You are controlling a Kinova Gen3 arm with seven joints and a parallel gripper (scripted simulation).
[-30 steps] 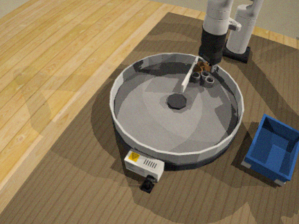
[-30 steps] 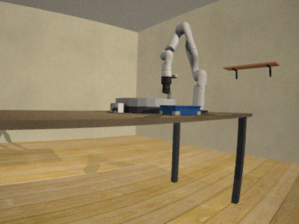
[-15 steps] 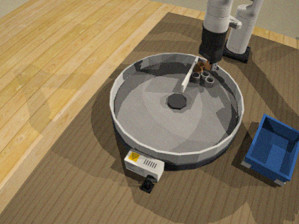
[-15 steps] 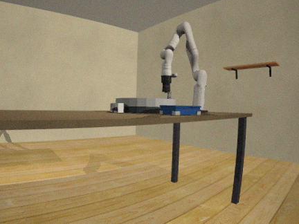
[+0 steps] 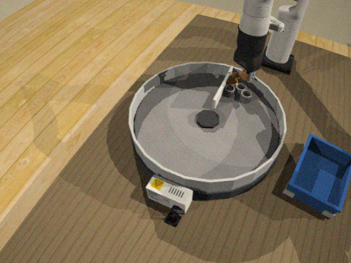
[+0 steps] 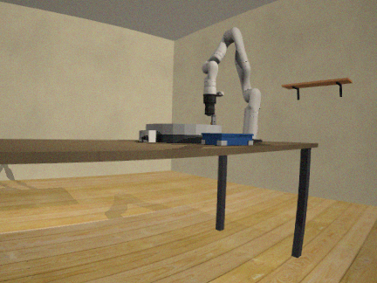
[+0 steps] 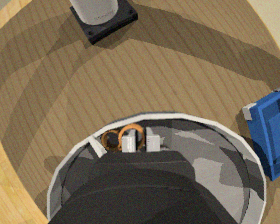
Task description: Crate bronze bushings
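The blue crate lies 19 cm ahead of my hand, 28 cm to the left of it and 9 cm below it. From my hand the other things lie so: turning table 17 cm ahead, 6 cm to the right, 6 cm below.
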